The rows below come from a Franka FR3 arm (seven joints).
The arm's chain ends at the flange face. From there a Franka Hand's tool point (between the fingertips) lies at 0.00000 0.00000 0.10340 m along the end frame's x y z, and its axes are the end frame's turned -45 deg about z.
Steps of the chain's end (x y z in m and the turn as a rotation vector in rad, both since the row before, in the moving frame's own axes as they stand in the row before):
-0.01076 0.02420 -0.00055 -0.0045 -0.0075 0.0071
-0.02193 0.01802 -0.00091 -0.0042 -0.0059 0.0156
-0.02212 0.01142 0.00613 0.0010 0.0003 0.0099
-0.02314 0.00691 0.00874 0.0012 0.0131 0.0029
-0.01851 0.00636 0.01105 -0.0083 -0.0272 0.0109
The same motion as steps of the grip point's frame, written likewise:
-0.02560 0.00928 -0.00055 0.0021 -0.0085 0.0071
-0.02899 -0.00289 -0.00091 0.0012 -0.0071 0.0156
-0.02362 -0.00762 0.00613 0.0005 0.0009 0.0099
-0.02020 -0.01060 0.00873 -0.0084 0.0101 0.0029
-0.02017 -0.00999 0.01101 0.0134 -0.0251 0.0109

